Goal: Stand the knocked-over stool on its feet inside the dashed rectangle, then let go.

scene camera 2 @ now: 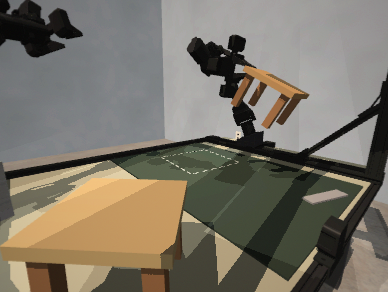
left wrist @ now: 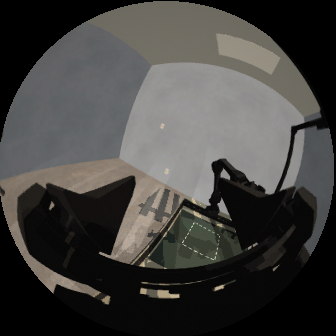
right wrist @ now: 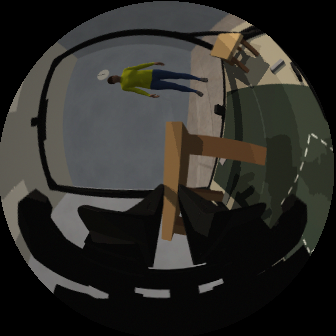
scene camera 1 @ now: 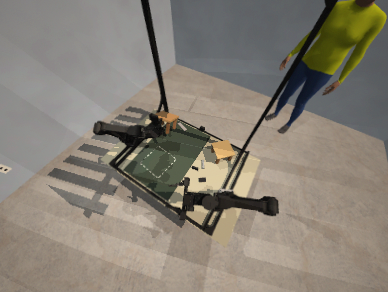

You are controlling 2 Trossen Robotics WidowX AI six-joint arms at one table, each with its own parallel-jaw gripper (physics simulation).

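Places are measured from the left arm's base along level axes (x up, y back, z right), in millimetres.
Pixels of known places: left gripper, fingertip midpoint: (scene camera 2: 73,40) (left wrist: 178,180) (scene camera 1: 166,195); right gripper, fingertip midpoint: (right wrist: 170,187) (scene camera 1: 162,119); right arm's base, link origin: (scene camera 2: 250,134) (left wrist: 213,207) (scene camera 1: 130,139).
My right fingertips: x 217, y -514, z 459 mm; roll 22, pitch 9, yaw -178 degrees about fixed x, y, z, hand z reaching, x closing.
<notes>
Behind a point stands the place of what it marks.
The held stool (scene camera 1: 168,117) {z 503, x 197, y -478 mm} (scene camera 2: 277,82) {z 528, x 179, y -443 mm} (right wrist: 173,155) {z 445, x 218, y -482 mm} has an orange-brown wooden seat and brown legs. It hangs in the air with its legs pointing mostly down, its seat sloping down to the right in scene camera 2. My right gripper (scene camera 2: 250,66) {z 459, x 217, y -514 mm} (right wrist: 170,187) {z 459, x 217, y -514 mm} is shut on the seat's edge. The dashed rectangle (scene camera 1: 158,177) (scene camera 2: 194,174) {z 305, x -103, y -421 mm} (left wrist: 215,259) {z 305, x -104, y -418 mm} (right wrist: 311,134) is marked in white on the green mat (scene camera 1: 192,142) {z 490, x -103, y -287 mm} (scene camera 2: 240,210) {z 485, x -103, y -263 mm}; the stool is off to one side of it and above the mat. My left gripper (scene camera 2: 73,41) {z -94, x 313, y -349 mm} (left wrist: 178,180) {z -94, x 313, y -349 mm} is open and raised, away from the stool.
Another stool (scene camera 1: 223,149) {z 372, x 14, y -18 mm} (scene camera 2: 110,210) {z 379, x 14, y -5 mm} (right wrist: 227,46) stands upright on the pale table part. A pale flat block (scene camera 1: 182,127) {z 657, x -98, y -407 mm} (scene camera 2: 325,196) {z 669, x -98, y -407 mm} lies near the mat's far edge in scene camera 1. A small dark block (scene camera 1: 202,179) {z 137, x -93, y -168 mm} and a grey piece (scene camera 1: 203,164) {z 270, x -93, y -169 mm} (right wrist: 277,66) lie beyond the mat.
</notes>
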